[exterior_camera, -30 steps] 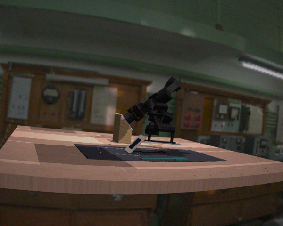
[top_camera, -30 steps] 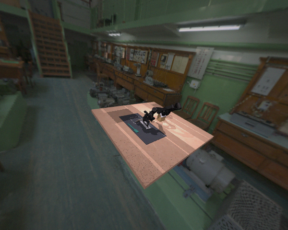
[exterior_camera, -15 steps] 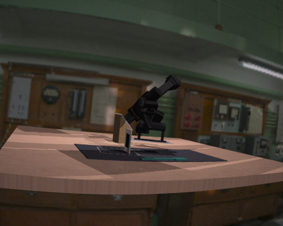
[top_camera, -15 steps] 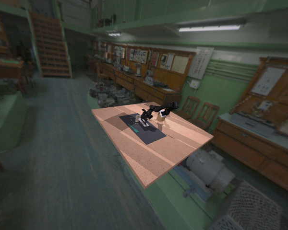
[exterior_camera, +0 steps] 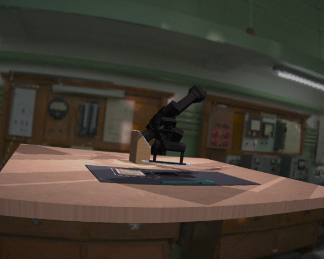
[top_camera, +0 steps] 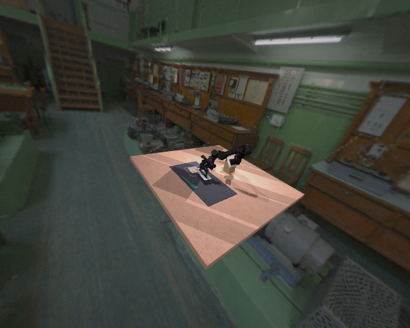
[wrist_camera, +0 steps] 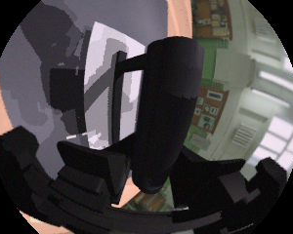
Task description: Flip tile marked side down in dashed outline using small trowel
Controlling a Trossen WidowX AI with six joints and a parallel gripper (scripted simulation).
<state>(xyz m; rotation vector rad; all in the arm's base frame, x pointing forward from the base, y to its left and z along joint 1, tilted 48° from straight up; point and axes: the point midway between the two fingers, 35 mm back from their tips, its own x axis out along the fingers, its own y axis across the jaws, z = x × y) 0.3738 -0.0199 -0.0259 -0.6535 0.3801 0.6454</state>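
Now: gripper tip 40 mm to the right of the dark mat and 110 mm above it. Round my gripper tip: tile 30 mm behind, 130 mm to the right, 90 mm below; then teal trowel 140 mm ahead, 60 mm to the left, 90 mm below.
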